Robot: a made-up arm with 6 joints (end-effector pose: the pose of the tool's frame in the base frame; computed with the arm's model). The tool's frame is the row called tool. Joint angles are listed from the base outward.
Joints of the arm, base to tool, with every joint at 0 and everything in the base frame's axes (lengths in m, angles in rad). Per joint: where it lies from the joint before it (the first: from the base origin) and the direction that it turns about. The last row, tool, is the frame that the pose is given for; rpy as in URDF.
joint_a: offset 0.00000 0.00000 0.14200 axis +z
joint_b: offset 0.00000 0.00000 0.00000 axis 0.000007 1 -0.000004
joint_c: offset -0.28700 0.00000 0.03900 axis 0.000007 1 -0.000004
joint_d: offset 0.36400 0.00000 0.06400 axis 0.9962 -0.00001 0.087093
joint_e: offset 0.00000 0.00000 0.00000 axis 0.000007 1 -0.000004
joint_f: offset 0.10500 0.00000 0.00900 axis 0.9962 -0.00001 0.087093
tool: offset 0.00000 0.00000 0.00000 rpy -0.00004 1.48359 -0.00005
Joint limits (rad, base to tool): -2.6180..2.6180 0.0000..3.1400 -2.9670..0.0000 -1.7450..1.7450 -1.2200..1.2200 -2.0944..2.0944
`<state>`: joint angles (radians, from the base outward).
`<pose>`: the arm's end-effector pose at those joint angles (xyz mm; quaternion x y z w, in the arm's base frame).
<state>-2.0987 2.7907 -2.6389 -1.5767 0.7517 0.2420</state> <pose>-429.6 -593.6 207.7 -0.4854 -0.5348 0.5920 0.3577</pose>
Working (the frame after each row of the table, in the pose's form):
after joint_a: 0.0 0.0 142.0 0.0000 0.0000 -0.8671 0.4981
after joint_b: 0.0 0.0 142.0 0.8538 0.4905 -0.1514 0.0869
after joint_c: -142.5 -244.4 204.0 0.0657 0.0378 -0.8646 0.4967
after joint_d: -328.6 -563.6 212.2 -0.3069 0.6415 -0.6136 0.3432
after joint_e: -328.6 -563.6 212.2 -0.0603 0.7227 -0.6834 0.0838
after joint_f: -429.6 -593.6 207.7 -0.0421 0.6359 -0.7644 0.0976

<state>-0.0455 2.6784 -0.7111 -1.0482 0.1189 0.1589</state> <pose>154.1 -18.0 -222.9 0.4093 -0.8924 -0.0371 0.1863</pose>
Working (the frame after each row of the table, in the pose's form):
after joint_a: 0.0 0.0 142.0 0.0000 0.0000 -0.0227 0.9997
after joint_b: 0.0 0.0 142.0 0.0221 0.9730 -0.0052 0.2295
after joint_c: 273.9 -12.5 235.3 0.0189 0.8323 -0.0126 0.5538
after joint_d: 192.4 -8.8 -125.1 -0.2960 0.7277 0.3799 0.4884
after joint_e: 192.4 -8.8 -125.1 -0.3180 0.7554 0.3616 0.4443
after joint_f: 154.1 -18.0 -222.9 -0.2767 0.7838 0.3038 0.4655

